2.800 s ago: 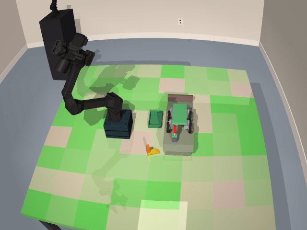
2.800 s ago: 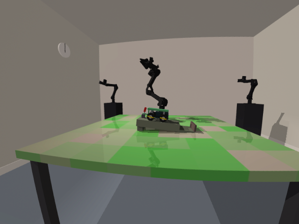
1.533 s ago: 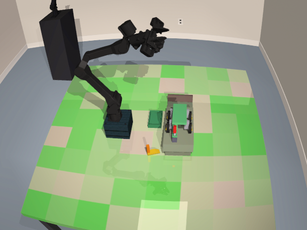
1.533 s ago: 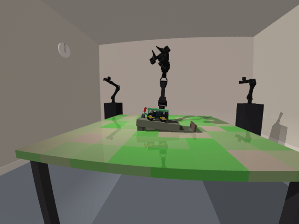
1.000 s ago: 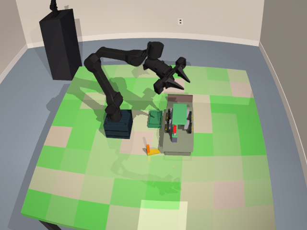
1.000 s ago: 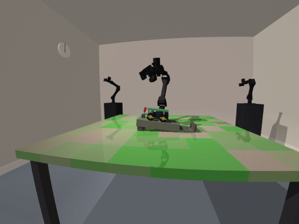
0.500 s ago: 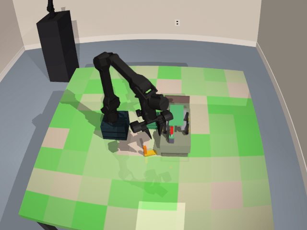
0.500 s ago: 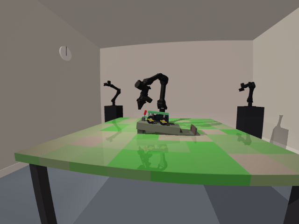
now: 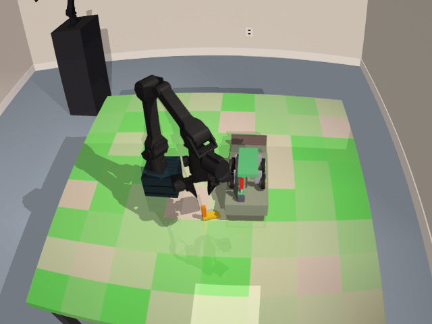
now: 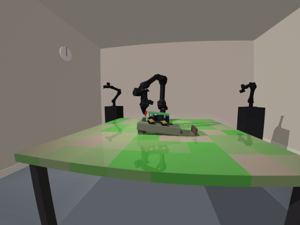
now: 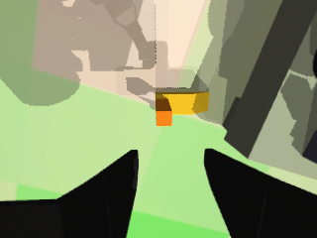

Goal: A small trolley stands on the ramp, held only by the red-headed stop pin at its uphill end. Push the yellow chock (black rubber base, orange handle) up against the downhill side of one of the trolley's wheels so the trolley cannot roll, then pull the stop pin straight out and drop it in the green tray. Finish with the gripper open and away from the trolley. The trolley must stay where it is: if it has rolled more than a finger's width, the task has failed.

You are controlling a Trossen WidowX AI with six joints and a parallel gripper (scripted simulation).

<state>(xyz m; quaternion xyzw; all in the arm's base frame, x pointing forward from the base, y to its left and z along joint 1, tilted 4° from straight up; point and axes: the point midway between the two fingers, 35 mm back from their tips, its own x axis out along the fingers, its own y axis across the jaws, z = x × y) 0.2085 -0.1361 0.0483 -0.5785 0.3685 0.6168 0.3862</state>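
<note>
My gripper tip is now 2 cm short of the yellow chock, 1 cm to the right of it and 11 cm above it. The rest, counted from my gripper tip: red-headed stop pin (12 cm ahead, 5 cm to the left); trolley (13 cm ahead, 16 cm to the left, 1 cm below); grey ramp (13 cm ahead, 16 cm to the left, 8 cm below).
</note>
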